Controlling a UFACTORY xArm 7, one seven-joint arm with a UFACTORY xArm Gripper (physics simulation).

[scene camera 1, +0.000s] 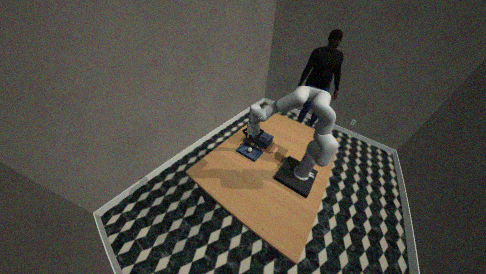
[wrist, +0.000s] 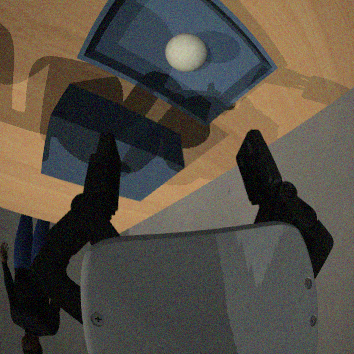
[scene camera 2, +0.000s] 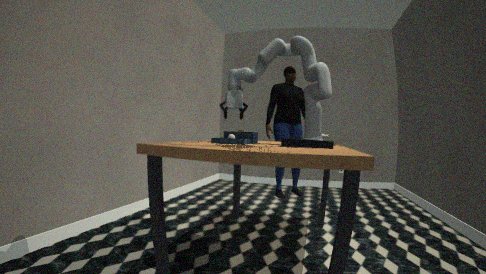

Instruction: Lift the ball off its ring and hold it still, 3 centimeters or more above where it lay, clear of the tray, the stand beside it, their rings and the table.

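Frame: origin at the arm's base, x ahead, y left, z up, level; millimetres.
Where they show: gripper, fingertip midpoint: point(scene camera 1: 252, 138) point(wrist: 181, 143) point(scene camera 2: 233, 119); arm's base at its link origin: point(scene camera 1: 301, 173) point(scene camera 2: 312, 140).
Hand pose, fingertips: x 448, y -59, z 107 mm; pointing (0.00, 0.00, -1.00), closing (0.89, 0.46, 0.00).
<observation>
Each offset is from my fingertips to the top centre of the thing.
The pale ball @(dz -87, dx +3, dy +28 mm) point(scene camera 1: 250, 149) point(scene camera 2: 231, 136) point(wrist: 186, 52) rests in the shallow blue tray @(dz -111, dx +3, dy +28 mm) point(scene camera 1: 256, 156) point(scene camera 2: 220, 140) point(wrist: 150, 35). Its ring is hidden beneath it. The taller dark blue stand point(scene camera 1: 265, 140) point(scene camera 2: 248, 135) point(wrist: 117, 112) is beside the tray; its ring cannot be made out clearly. My gripper point(scene camera 1: 253, 137) point(scene camera 2: 233, 117) point(wrist: 181, 143) is open and empty, pointing down, well above the tray and stand. In the wrist view the ball lies beyond the fingertips, toward the top, and the left finger overlaps the stand.
The wooden table point(scene camera 1: 235, 205) point(scene camera 2: 260, 156) point(wrist: 320, 95) carries the arm's black base plate point(scene camera 1: 287, 175) point(scene camera 2: 305, 144). A person point(scene camera 1: 324, 65) point(scene camera 2: 288, 102) point(wrist: 32, 295) in a black top stands behind the table. The arm arches from its base to above the tray area.
</observation>
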